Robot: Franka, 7 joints.
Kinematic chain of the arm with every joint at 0, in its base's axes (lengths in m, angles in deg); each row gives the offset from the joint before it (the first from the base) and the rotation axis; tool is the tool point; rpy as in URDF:
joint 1: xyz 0 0 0.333 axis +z
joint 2: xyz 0 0 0 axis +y
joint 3: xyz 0 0 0.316 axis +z
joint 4: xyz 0.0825 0 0 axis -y
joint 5: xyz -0.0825 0 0.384 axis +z
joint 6: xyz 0 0 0 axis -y
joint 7: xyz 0.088 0 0 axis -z
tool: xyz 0 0 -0.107 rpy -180 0 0
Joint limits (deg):
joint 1: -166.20..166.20
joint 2: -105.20..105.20
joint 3: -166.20..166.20
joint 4: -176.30..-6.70
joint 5: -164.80..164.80
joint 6: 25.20..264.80
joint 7: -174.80..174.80
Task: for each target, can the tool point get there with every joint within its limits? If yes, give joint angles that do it. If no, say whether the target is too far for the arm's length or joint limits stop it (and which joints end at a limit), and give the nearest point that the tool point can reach.
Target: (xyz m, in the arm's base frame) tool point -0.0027 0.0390 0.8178
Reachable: yes | joints -120.02 -86.35 -17.14 -135.42 96.51 78.93 -112.46
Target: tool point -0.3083 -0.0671 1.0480
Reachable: yes | joints 40.31 -22.57 37.73 -23.86 126.85 66.22 -52.17
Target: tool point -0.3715 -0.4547 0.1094
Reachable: yes | joints 2.79 -71.33 -118.59 -114.97 -138.40 67.87 75.90
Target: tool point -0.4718 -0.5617 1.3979
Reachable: no: too far | nearest point -0.3130 -0.3727 1.0395 | short by 0.435 m
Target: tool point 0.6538 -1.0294 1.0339
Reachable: no: too far | nearest point 0.3988 -0.6279 0.7605 | short by 0.549 m
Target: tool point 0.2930 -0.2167 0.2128
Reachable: yes | joints -134.12 59.54 66.69 -152.70 -109.76 173.21 -99.86
